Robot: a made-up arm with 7 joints.
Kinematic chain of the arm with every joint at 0, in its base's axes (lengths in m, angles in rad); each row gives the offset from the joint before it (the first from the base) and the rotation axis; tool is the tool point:
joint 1: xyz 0 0 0.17 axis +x
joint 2: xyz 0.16 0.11 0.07 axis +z
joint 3: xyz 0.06 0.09 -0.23 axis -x
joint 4: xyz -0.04 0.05 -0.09 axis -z
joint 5: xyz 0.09 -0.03 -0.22 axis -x
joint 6: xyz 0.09 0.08 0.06 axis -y
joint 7: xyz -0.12 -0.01 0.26 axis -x
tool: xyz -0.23 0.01 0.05
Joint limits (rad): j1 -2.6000..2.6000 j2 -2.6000..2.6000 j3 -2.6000..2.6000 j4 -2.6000..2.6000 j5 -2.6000..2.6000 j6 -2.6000..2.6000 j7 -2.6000..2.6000
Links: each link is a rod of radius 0.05 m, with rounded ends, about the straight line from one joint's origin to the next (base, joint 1, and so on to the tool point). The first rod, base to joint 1, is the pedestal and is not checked.
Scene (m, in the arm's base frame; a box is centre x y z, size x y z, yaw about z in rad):
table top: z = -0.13
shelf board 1: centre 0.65 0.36 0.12 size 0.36 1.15 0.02 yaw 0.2
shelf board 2: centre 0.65 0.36 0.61 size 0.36 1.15 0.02 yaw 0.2
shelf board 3: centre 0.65 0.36 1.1 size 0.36 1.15 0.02 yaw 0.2
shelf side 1: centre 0.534 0.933 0.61 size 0.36 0.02 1 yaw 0.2
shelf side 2: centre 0.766 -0.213 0.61 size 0.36 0.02 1 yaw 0.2
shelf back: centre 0.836 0.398 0.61 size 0.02 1.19 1 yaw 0.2
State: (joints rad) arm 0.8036 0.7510 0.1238 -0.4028 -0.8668 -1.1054 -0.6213
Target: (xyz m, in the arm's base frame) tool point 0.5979 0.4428 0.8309
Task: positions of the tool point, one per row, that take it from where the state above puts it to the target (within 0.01 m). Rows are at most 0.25 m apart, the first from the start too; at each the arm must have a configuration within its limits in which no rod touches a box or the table.
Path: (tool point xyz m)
1: 0.4318 0.4731 0.4858
2: 0.2469 0.6370 0.5114
3: 0.2603 0.5456 0.6378
4: 0.2691 0.4578 0.7401
5: 0.2642 0.3752 0.8309
6: 0.4476 0.4144 0.8502
7: 0.5979 0.4428 0.8309

